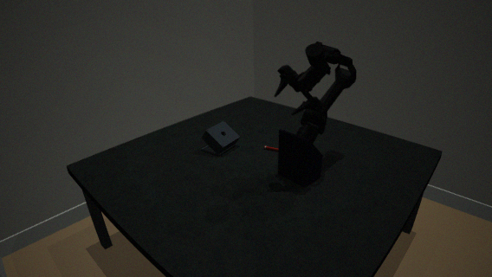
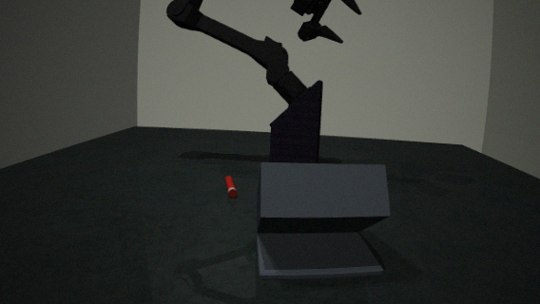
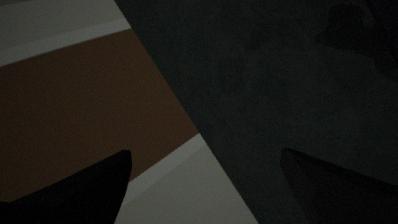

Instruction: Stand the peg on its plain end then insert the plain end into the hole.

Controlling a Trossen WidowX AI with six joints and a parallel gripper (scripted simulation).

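The red peg is 310 mm below my gripper tip, 220 mm to the right of it and 220 mm ahead of it. From my gripper tip the other things lie so: grey sloped panel (400 mm ahead, 260 mm below, 100 mm to the right).
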